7 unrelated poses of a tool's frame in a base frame.
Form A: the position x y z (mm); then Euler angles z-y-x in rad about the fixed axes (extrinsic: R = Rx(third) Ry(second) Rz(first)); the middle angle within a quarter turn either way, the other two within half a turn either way.
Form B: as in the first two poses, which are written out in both.
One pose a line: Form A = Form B
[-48, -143, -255, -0.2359, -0.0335, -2.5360] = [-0.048, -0.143, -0.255, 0.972, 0.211, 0.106, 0.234, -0.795, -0.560]
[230, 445, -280, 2.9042, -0.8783, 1.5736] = [0.230, 0.445, -0.280, -0.621, 0.747, 0.237, -0.150, 0.184, -0.971]
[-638, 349, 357, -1.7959, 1.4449, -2.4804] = [-0.638, 0.349, 0.357, -0.028, 0.905, 0.424, 0.122, -0.418, 0.900]
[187, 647, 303, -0.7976, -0.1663, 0.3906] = [0.187, 0.647, 0.303, 0.689, -0.706, -0.166, 0.706, 0.601, 0.375]
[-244, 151, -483, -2.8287, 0.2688, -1.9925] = [-0.244, 0.151, -0.483, -0.917, 0.357, 0.177, 0.297, 0.315, 0.902]
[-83, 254, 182, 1.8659, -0.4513, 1.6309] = [-0.083, 0.254, 0.182, -0.262, 0.069, 0.963, -0.861, 0.434, -0.265]
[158, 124, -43, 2.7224, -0.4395, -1.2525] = [0.158, 0.124, -0.043, -0.827, -0.242, -0.508, -0.368, -0.450, 0.813]
